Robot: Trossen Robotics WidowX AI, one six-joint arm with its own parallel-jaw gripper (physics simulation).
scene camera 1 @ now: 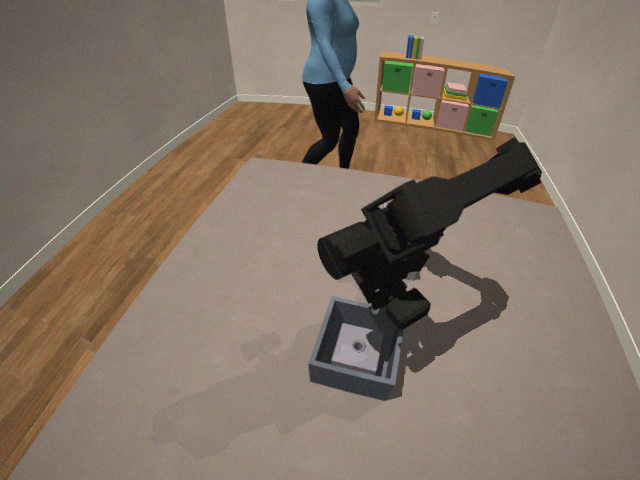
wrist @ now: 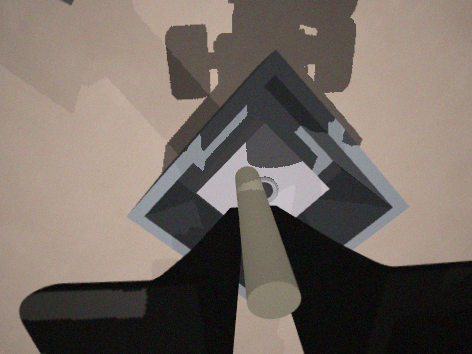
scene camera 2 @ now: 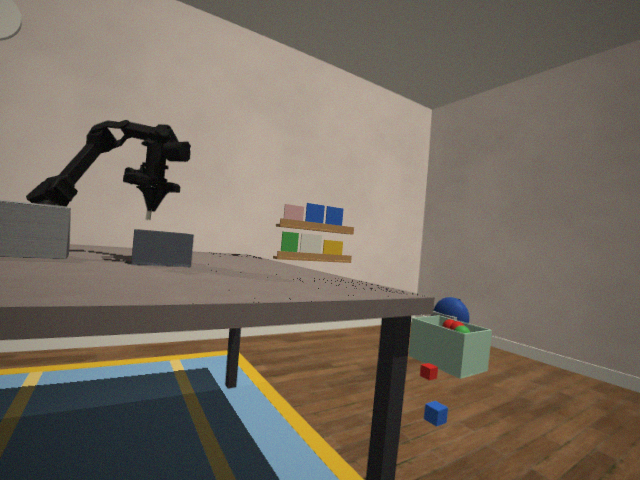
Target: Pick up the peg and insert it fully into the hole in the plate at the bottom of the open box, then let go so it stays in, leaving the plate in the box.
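Places are measured from the arm's base along level axes (x ahead, y left, z up), in metres.
Pixels of known places: gripper, fingertip midpoint: (scene camera 1: 373, 305) (wrist: 253, 215) (scene camera 2: 151, 211); arm's base, origin of the base link: (scene camera 2: 42, 221).
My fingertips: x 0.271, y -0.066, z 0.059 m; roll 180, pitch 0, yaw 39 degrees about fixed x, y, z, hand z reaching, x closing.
For each thing: its top centre in the pictures, then the offset to it from my fingertips. "pt": a spot on its surface instead. Level surfaces: height alone.
- pale greenish-grey round peg, middle of its top: (wrist: 271, 298) (scene camera 1: 380, 286) (scene camera 2: 151, 194) dy +0.006, dx -0.005, dz +0.053 m
- dark blue-grey box, middle of its top: (wrist: 270, 212) (scene camera 1: 360, 337) (scene camera 2: 162, 231) dy -0.015, dx +0.036, dz -0.060 m
- white plate, middle of its top: (wrist: 263, 192) (scene camera 1: 358, 345) dy -0.015, dx +0.036, dz -0.097 m
- ringed round hole, surface spot: (wrist: 269, 190) (scene camera 1: 358, 352) pt dy -0.014, dx +0.045, dz -0.110 m
- table, its level: dz -0.157 m
The pale greenish-grey round peg (scene camera 1: 375, 311) (scene camera 2: 148, 215) (wrist: 261, 245) is held between the fingertips of my gripper (scene camera 2: 149, 208) (wrist: 253, 215). In scene camera 2 it points down, its lower end above the rim of the open box, apart from it. The dark blue-grey box (scene camera 1: 351, 381) (scene camera 2: 162, 249) (wrist: 399, 206) stands on the table. The white plate (scene camera 1: 343, 357) (wrist: 305, 184) lies at its bottom, with a ringed round hole (scene camera 1: 358, 346) (wrist: 269, 190). In the wrist view the peg's lower end shows left of the hole and overlaps the ring's edge. The fingers hide the near part of the box.
A grey block (scene camera 2: 36, 232) stands under the arm's base on the table (scene camera 1: 206, 335) (scene camera 2: 217, 291). The arm (scene camera 1: 423, 211) (scene camera 2: 155, 160) reaches over the box. A person (scene camera 1: 330, 51) stands beyond the table, near a low shelf unit (scene camera 1: 444, 60).
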